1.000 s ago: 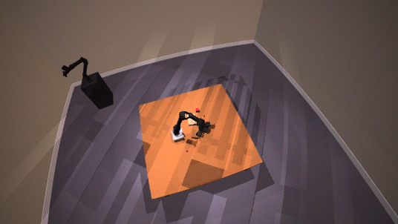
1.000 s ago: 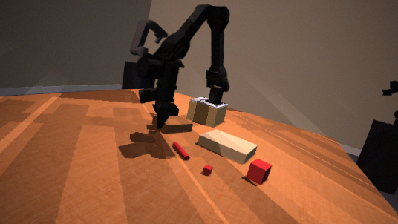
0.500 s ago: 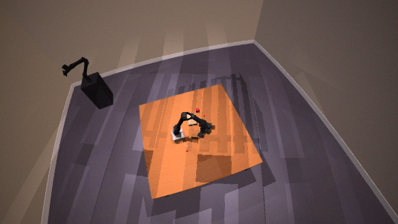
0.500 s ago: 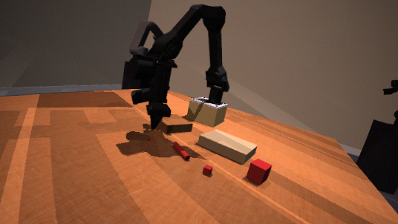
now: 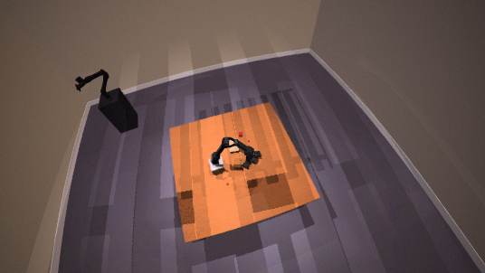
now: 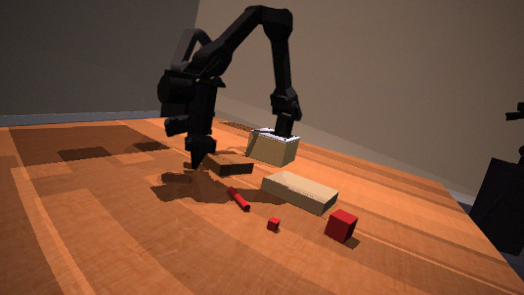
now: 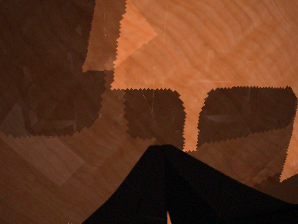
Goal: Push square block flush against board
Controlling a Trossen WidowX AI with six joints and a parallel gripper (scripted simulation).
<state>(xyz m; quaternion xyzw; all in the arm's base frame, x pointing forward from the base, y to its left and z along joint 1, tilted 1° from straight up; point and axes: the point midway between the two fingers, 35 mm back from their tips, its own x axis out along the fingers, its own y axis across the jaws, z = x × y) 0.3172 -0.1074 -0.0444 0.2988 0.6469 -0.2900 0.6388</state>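
The flat brown square block lies 10 cm behind my gripper tip, 3 cm to the left of it and 1 cm above it. Also, from my gripper tip: pale long board (7 cm behind, 25 cm to the left, 1 cm above); then red rod (5 cm ahead, 15 cm to the left).
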